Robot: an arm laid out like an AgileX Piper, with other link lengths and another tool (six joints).
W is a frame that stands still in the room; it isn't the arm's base.
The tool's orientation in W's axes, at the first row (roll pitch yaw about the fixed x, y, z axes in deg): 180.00 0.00 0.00
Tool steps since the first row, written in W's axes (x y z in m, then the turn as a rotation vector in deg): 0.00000 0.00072 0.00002 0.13 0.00 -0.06; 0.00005 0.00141 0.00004 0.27 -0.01 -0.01; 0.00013 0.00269 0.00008 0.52 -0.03 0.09; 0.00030 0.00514 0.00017 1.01 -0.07 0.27; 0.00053 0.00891 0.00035 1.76 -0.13 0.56; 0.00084 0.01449 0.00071 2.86 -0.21 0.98; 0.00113 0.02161 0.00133 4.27 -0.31 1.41; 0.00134 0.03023 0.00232 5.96 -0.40 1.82; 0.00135 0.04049 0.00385 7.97 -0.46 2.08
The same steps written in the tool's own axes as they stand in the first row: 0.00000 -0.00072 -0.00002 0.13 0.00 0.06; 0.00005 -0.00141 -0.00004 0.27 0.01 0.01; 0.00013 -0.00269 -0.00008 0.52 0.03 -0.09; 0.00030 -0.00514 -0.00017 1.01 0.07 -0.27; 0.00053 -0.00891 -0.00035 1.76 0.13 -0.56; 0.00084 -0.01449 -0.00071 2.86 0.21 -0.98; 0.00113 -0.02161 -0.00133 4.27 0.31 -1.41; 0.00134 -0.03023 -0.00232 5.96 0.40 -1.82; 0.00135 -0.04049 -0.00385 7.97 0.46 -2.08
